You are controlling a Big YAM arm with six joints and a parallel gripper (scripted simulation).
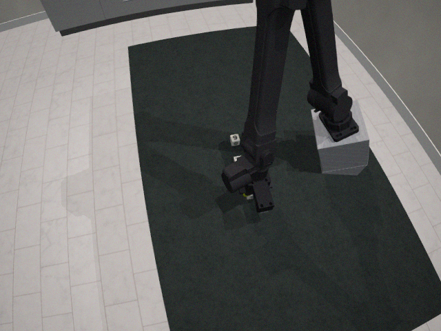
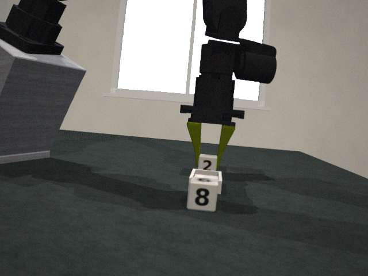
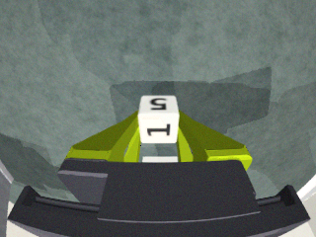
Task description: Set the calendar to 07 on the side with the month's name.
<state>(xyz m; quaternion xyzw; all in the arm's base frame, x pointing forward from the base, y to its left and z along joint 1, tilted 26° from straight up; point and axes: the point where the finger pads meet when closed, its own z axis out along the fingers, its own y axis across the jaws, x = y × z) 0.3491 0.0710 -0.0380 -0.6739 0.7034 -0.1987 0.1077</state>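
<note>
Right now my hand is 11 cm to the left of the small white tray, 1 cm past it and 1 cm above it.
</note>
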